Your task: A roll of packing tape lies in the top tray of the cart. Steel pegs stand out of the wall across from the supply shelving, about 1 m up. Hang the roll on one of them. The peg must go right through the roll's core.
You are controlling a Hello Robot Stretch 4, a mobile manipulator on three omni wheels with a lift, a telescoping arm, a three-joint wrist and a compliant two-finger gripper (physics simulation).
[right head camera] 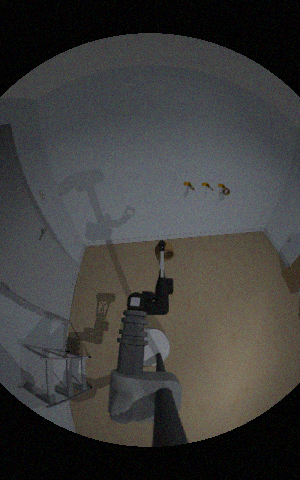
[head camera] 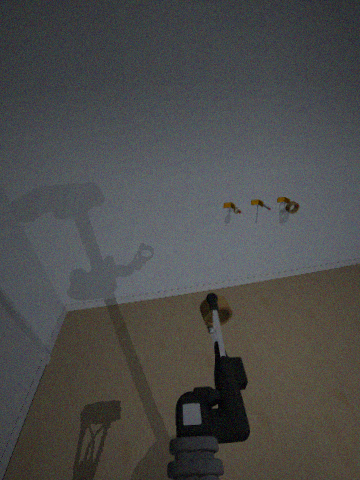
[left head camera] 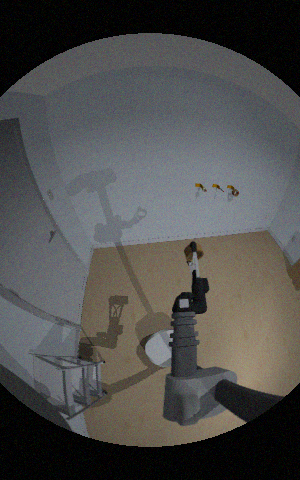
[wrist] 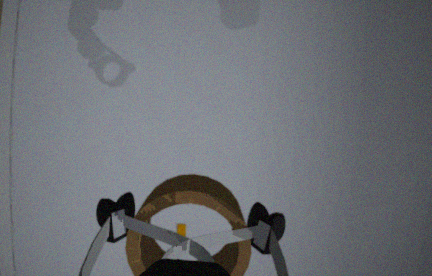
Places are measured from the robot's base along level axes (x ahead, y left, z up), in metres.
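Where they show: gripper, between the fingertips: (right head camera: 161,248) (head camera: 210,306) (left head camera: 190,249) (wrist: 193,213); robot's base, origin of its link: (right head camera: 149,345) (left head camera: 165,346).
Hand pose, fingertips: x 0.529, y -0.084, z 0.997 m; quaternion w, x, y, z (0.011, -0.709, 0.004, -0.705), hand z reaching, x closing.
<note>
Things, the pixels of their centre, and the offset from my fingertips. "pt": a spot on its surface instead.
- roll, middle of its body: (wrist: 190,236) (head camera: 215,311) (right head camera: 163,251) (left head camera: 193,252) 0.019 m back, 0.015 m right, 0.001 m down
- middle peg, middle of its body: (head camera: 260,205) 1.039 m ahead, 0.590 m right, 0.068 m down
- left peg, middle of its body: (head camera: 237,210) 0.976 m ahead, 0.377 m right, 0.075 m down
- right peg's yellow block, a spot on its surface: (head camera: 283,199) pt 1.152 m ahead, 0.844 m right, 0.067 m down
- brown ring, middle of its body: (head camera: 292,207) 1.040 m ahead, 0.872 m right, 0.100 m down
- grey cart, a spot on its surface: (left head camera: 64,390) pt 1.021 m back, 0.777 m left, 0.363 m down
My gripper (head camera: 212,301) (left head camera: 193,246) (right head camera: 161,246) (wrist: 193,213) is shut on the tan tape roll, one finger at each side of its rim. The roll (head camera: 224,310) (left head camera: 200,252) (right head camera: 169,251) (wrist: 192,184) is held with its open core facing the wall in the wrist view. The middle peg (head camera: 263,205) and the left peg (head camera: 234,208) stand out from yellow blocks on the far wall, right of the gripper in the head view. The right peg's yellow block (head camera: 283,199) has a brown ring (head camera: 292,207) in front of it. A yellow block (wrist: 181,229) shows through the held roll's core.
The grey cart (left head camera: 64,390) (right head camera: 49,382) stands at the lower left by the left wall. The round white base (left head camera: 158,349) (right head camera: 160,346) is below the arm. A brown box (right head camera: 293,275) is at the right edge. Robot shadows fall on the wall and floor.
</note>
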